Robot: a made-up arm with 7 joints.
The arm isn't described. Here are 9 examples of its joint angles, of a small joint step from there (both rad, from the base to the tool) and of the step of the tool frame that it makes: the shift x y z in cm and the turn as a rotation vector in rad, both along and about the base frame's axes.
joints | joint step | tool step
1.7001 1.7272 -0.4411 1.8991 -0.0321 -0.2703 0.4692 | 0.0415 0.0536 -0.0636 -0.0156 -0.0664 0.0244 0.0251 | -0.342 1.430 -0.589 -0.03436 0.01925 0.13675
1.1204 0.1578 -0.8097 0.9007 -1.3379 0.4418 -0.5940 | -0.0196 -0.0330 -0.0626 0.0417 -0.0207 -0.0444 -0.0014 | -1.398 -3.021 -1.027 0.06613 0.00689 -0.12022
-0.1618 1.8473 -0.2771 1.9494 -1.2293 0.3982 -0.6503 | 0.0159 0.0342 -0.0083 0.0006 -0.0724 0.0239 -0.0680 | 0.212 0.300 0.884 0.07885 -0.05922 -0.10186
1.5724 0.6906 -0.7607 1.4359 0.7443 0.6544 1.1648 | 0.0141 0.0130 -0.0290 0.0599 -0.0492 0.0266 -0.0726 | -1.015 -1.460 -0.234 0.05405 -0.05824 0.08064
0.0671 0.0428 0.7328 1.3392 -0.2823 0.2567 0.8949 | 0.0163 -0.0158 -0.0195 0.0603 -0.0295 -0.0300 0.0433 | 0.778 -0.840 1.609 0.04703 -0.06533 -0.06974
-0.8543 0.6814 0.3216 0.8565 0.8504 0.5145 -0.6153 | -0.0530 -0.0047 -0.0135 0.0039 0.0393 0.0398 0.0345 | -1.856 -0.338 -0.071 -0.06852 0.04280 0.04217
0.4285 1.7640 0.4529 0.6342 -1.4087 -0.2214 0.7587 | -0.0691 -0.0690 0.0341 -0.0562 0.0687 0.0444 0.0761 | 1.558 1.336 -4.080 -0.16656 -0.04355 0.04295
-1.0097 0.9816 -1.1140 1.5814 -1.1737 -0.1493 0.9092 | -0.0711 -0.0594 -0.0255 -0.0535 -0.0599 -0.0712 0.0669 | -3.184 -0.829 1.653 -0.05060 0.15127 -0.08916
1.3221 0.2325 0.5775 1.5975 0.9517 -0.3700 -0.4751 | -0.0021 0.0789 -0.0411 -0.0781 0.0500 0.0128 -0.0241 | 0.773 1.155 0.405 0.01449 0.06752 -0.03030
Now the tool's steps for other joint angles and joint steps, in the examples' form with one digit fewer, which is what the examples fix.
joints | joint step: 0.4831 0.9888 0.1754 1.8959 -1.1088 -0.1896 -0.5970 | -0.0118 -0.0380 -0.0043 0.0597 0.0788 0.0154 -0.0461
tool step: -0.47 -1.95 -0.26 -0.0610 -0.0474 -0.1317
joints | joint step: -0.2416 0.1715 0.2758 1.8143 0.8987 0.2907 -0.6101 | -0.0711 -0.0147 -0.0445 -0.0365 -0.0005 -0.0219 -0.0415
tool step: -1.22 -1.24 -3.35 -0.0229 0.1234 0.0146
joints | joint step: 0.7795 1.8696 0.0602 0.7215 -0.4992 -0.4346 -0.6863 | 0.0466 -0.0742 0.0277 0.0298 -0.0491 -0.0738 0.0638
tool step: 1.21 0.30 -1.45 -0.0266 0.0555 -0.0864
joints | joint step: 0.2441 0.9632 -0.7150 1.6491 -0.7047 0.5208 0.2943 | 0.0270 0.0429 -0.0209 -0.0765 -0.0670 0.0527 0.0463
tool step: 0.43 3.03 -0.77 0.1487 0.0270 0.0990
